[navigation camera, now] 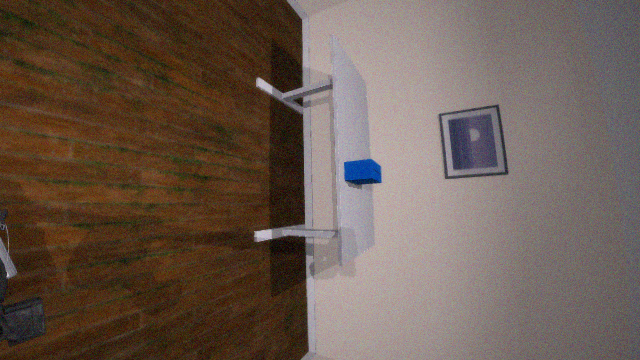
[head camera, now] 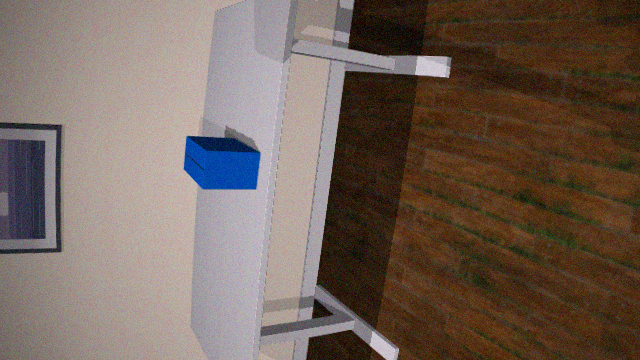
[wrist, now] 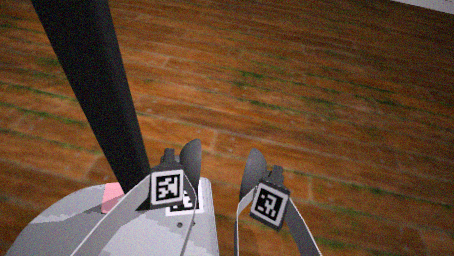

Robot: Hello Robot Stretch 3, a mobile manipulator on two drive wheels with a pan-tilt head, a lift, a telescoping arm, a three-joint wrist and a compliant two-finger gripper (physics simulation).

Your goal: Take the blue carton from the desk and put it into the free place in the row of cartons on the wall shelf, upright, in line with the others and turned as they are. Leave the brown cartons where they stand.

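Note:
The blue carton stands on the white desk, against a beige wall; both views are turned sideways. A dark line marks its top face in the head view. My gripper is open and empty in the wrist view, its two fingertips apart above the robot's own base, away from the desk and carton. The wall shelf and the brown cartons do not show in these views.
A framed picture hangs on the wall above the desk. The desk's splayed legs reach out over the wooden floor. The robot's dark mast and pale base show in the wrist view.

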